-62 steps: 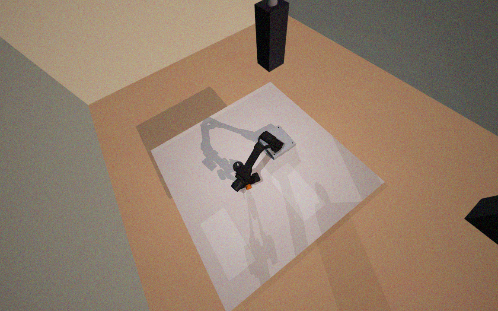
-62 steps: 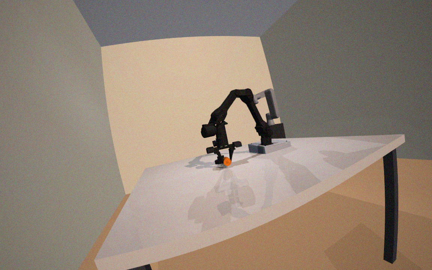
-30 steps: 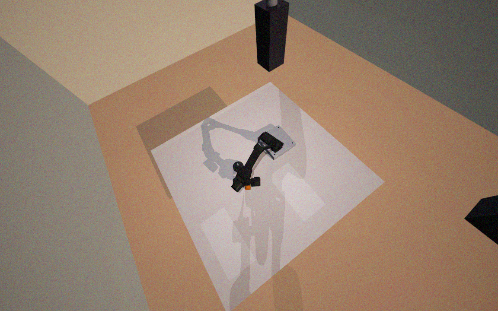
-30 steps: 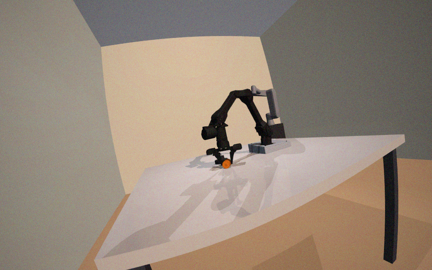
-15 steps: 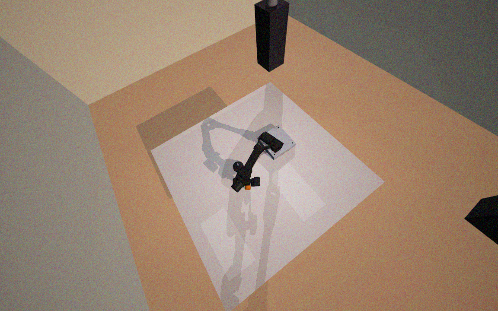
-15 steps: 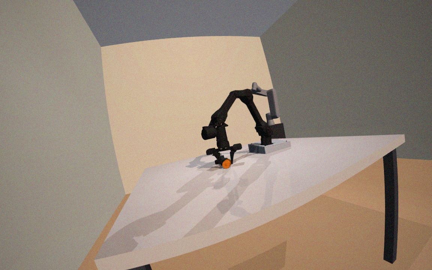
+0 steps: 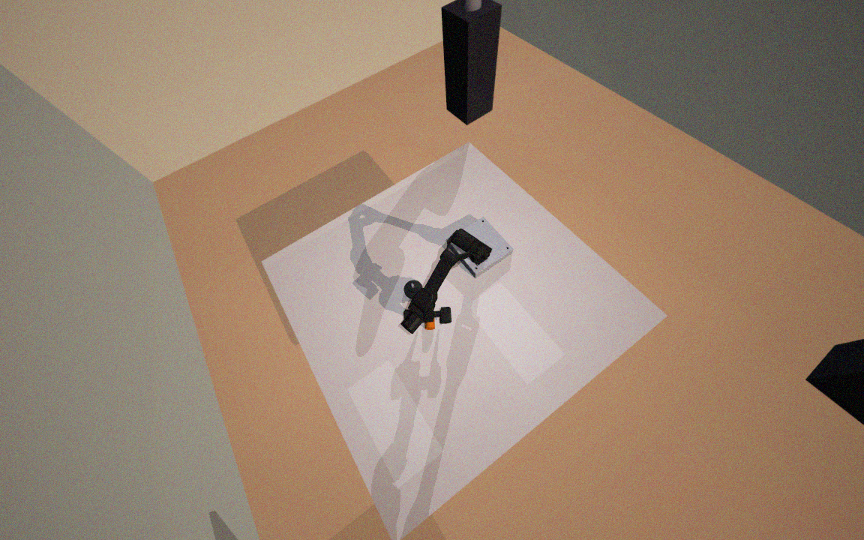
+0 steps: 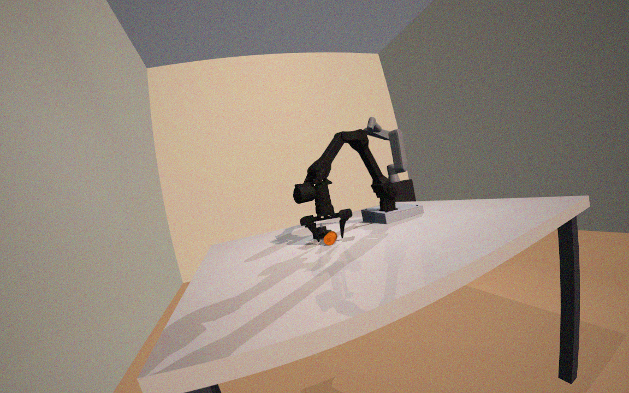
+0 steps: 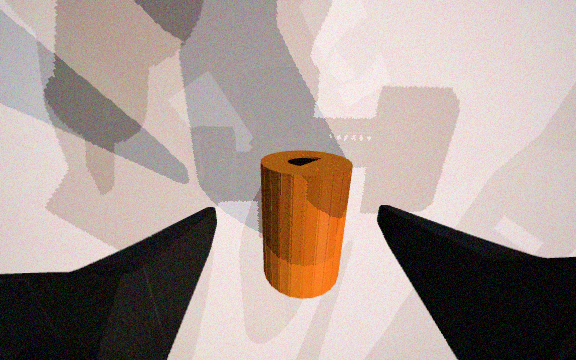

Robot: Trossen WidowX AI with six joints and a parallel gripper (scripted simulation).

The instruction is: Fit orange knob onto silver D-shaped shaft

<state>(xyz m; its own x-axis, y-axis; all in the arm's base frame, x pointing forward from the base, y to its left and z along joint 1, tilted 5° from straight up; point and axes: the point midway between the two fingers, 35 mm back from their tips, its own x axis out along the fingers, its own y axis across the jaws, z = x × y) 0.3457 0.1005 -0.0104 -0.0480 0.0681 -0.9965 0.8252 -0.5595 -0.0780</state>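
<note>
Now: the orange knob 10 mm to the left of my gripper tip, 10 mm ahead of it and 10 mm above it. Round my gripper tip: dark round pedestal (170 mm to the right, 30 mm behind, 20 mm above).
</note>
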